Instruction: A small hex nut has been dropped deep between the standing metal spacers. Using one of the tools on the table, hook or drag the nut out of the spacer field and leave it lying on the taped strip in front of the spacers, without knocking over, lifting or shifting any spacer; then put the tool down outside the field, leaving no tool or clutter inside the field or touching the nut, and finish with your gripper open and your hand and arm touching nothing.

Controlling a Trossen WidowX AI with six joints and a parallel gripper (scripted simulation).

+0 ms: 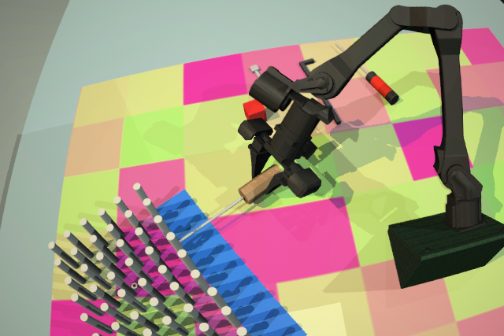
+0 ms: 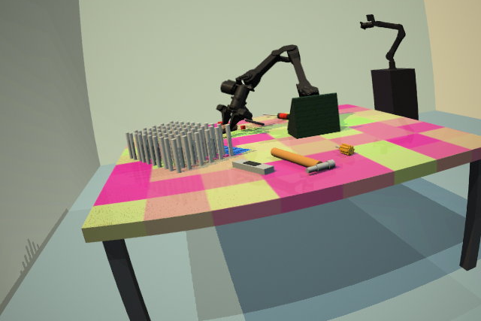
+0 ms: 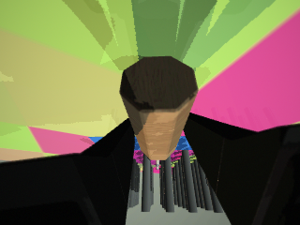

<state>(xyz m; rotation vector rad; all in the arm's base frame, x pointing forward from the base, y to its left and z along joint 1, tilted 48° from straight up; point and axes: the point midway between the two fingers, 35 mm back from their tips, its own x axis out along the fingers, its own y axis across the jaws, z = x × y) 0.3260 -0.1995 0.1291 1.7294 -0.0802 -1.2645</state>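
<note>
Now: the blue taped strip 15 cm to the left of my gripper tip, 10 cm ahead of it and 3 cm below it. The rest, counted from my gripper tip: red block: 21 cm to the right, 3 cm behind, 1 cm below; then grey forked tool: 30 cm to the right, 7 cm behind, 3 cm below; then wooden-handled awl: 9 cm ahead, 5 cm to the left.
</note>
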